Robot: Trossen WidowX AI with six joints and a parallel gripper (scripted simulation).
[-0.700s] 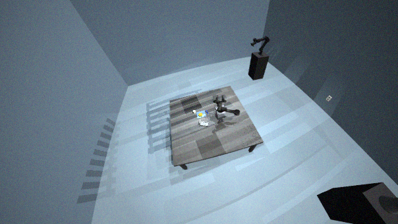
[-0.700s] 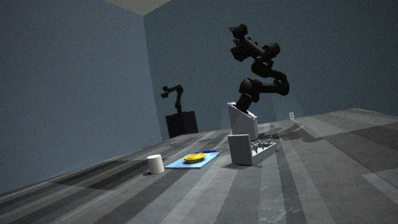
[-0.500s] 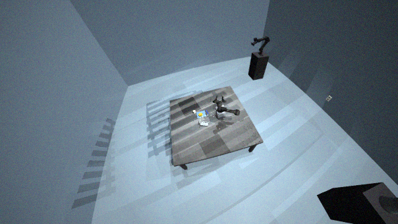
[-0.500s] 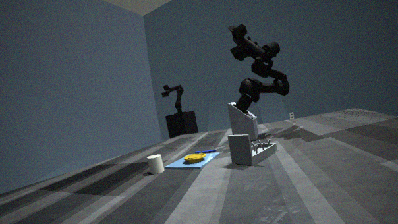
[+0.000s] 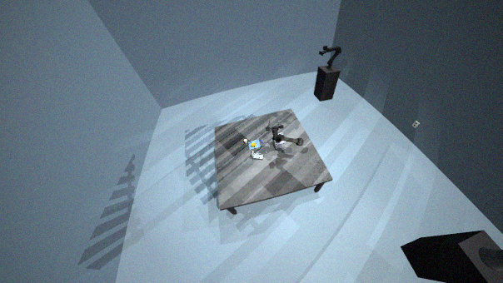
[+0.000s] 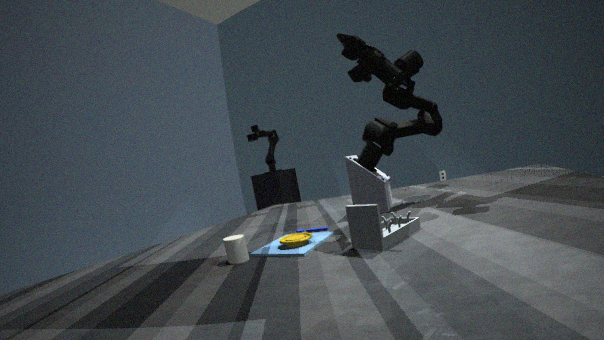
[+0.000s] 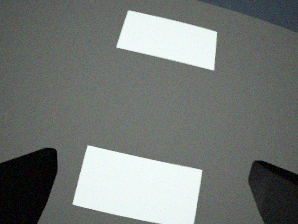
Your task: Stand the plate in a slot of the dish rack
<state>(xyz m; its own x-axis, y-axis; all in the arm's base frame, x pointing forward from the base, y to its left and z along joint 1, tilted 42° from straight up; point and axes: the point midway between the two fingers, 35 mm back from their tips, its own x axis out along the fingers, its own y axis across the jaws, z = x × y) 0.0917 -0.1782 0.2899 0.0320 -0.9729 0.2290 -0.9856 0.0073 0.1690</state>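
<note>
The yellow plate is 49 cm below my gripper tip, 26 cm ahead of it and 12 cm to the right of it. Round my gripper tip: white cup 48 cm below, 35 cm ahead, 20 cm to the right; dish rack 48 cm below, 23 cm ahead, 7 cm to the left; light blue mat 50 cm below, 25 cm ahead, 13 cm to the right.
</note>
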